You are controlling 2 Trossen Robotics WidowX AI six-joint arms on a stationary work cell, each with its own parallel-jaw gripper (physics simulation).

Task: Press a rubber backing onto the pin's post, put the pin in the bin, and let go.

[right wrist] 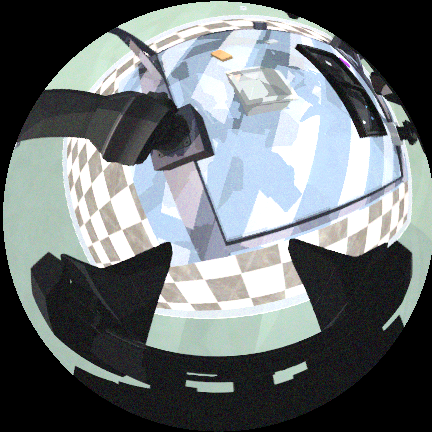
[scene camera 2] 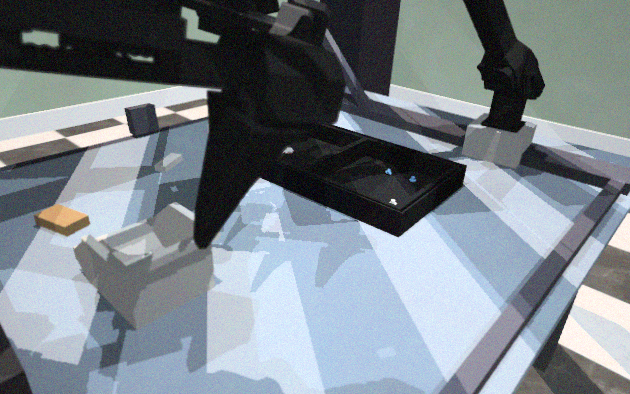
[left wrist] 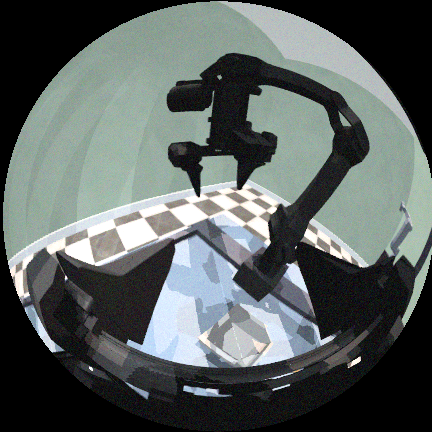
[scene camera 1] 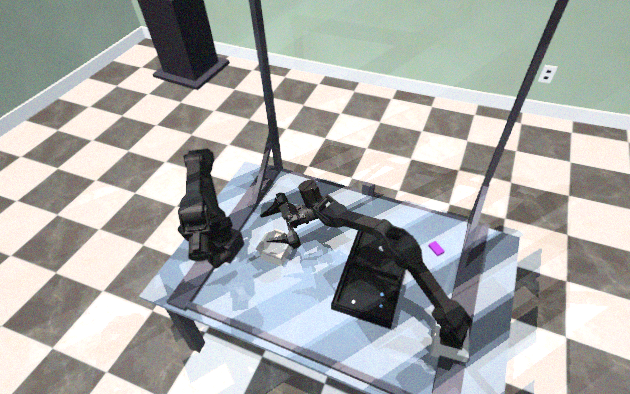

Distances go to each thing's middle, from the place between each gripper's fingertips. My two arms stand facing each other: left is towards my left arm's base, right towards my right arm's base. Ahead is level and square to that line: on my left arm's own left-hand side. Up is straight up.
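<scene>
There's a white bin (scene camera 2: 145,270) that's 3 cm to the right of my left hand, 9 cm behind it and 23 cm below it. As for the black two-compartment tray (scene camera 2: 344,170), my left gripper is a good way past it, well to the right of it and a good way above it.
From my right hand, the black two-compartment tray is well to the left, well behind and a good way below. And the white bin, well, my right hand is 11 cm to the right of it, 23 cm past it and 18 cm above it.
</scene>
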